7 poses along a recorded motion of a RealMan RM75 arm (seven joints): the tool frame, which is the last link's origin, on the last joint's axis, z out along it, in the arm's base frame.
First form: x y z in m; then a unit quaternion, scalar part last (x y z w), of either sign.
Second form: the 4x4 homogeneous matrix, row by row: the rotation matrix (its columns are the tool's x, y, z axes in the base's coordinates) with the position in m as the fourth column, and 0 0 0 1 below. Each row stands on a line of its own. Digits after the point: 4 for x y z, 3 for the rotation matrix.
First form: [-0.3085 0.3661 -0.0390 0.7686 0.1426 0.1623 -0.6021]
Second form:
0.907 0.415 0.078 -0.3085
0.024 -0.234 0.972 0.3661
0.421 -0.879 -0.222 -0.0390
0 0 0 1

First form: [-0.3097 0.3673 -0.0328 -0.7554 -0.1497 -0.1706 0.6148]
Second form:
0.897 0.436 0.074 -0.3097
0.016 -0.199 0.980 0.3673
0.442 -0.878 -0.186 -0.0328
0 0 0 1

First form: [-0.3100 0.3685 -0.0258 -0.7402 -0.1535 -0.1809 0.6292]
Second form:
0.887 0.455 0.075 -0.3100
0.000 -0.161 0.987 0.3685
0.461 -0.876 -0.143 -0.0258
0 0 0 1

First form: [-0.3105 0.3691 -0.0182 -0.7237 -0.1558 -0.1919 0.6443]
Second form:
0.878 0.473 0.077 -0.3105
-0.022 -0.121 0.992 0.3691
0.479 -0.873 -0.096 -0.0182
0 0 0 1

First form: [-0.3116 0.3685 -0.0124 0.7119 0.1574 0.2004 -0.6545]
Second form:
0.870 0.486 0.079 -0.3116
-0.038 -0.094 0.995 0.3685
0.491 -0.869 -0.063 -0.0124
0 0 0 1

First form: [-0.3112 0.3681 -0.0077 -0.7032 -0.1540 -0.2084 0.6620]
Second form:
0.866 0.493 0.089 -0.3112
-0.059 -0.076 0.995 0.3681
0.497 -0.867 -0.037 -0.0077
0 0 0 1

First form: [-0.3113 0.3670 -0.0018 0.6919 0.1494 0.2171 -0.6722]
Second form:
0.861 0.499 0.100 -0.3113
-0.085 -0.052 0.995 0.3670
0.501 -0.865 -0.002 -0.0018
0 0 0 1

